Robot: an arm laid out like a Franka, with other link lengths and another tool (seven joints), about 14 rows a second.
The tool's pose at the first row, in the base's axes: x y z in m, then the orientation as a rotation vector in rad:
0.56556, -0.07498, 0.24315, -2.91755, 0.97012, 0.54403
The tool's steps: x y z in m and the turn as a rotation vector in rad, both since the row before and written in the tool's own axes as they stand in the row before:
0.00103, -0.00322, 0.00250, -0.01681, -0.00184, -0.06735
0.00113, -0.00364, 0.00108, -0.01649, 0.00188, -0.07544
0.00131, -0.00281, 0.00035, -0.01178, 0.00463, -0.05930
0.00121, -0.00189, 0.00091, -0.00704, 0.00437, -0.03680
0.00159, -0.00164, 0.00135, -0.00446, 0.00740, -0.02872
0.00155, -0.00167, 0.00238, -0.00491, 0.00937, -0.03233
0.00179, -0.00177, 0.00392, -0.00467, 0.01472, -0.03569
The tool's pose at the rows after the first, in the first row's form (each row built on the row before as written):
0.56741, -0.07266, 0.24017, -2.95138, 0.86764, 0.55412
0.56986, -0.07005, 0.23847, -2.98520, 0.75180, 0.55763
0.57211, -0.06813, 0.23749, -3.00923, 0.66009, 0.55460
0.57360, -0.06682, 0.23610, -3.02323, 0.60292, 0.55013
0.57513, -0.06579, 0.23420, -3.03428, 0.55839, 0.54012
0.57628, -0.06459, 0.23135, -3.04626, 0.50814, 0.52710
0.57716, -0.06323, 0.22698, -3.05956, 0.45269, 0.50568

